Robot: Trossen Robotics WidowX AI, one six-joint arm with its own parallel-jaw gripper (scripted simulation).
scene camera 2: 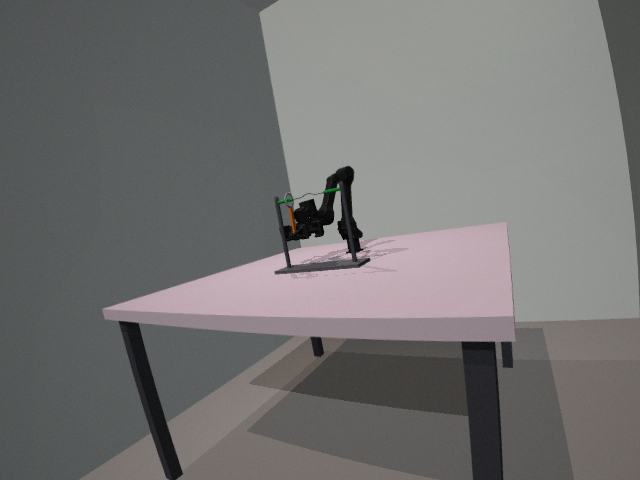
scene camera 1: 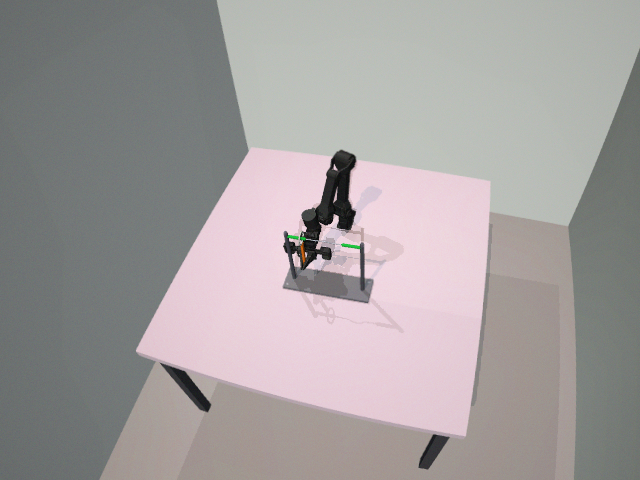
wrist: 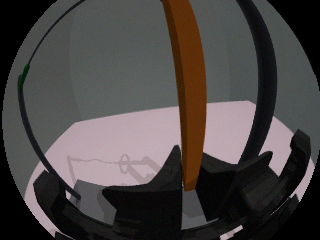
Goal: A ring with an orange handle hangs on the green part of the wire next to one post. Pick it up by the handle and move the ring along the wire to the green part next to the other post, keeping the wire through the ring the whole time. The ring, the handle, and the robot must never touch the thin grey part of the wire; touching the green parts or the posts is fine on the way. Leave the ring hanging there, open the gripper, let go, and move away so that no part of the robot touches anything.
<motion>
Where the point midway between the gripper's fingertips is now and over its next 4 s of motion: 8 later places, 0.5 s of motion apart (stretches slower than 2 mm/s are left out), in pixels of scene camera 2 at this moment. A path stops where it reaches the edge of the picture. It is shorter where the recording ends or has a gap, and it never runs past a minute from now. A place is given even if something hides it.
The gripper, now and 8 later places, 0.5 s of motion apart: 290, 237; 293, 237; 296, 237; 302, 237; 313, 234; 321, 231; 318, 230; 314, 231; 317, 232
</motion>
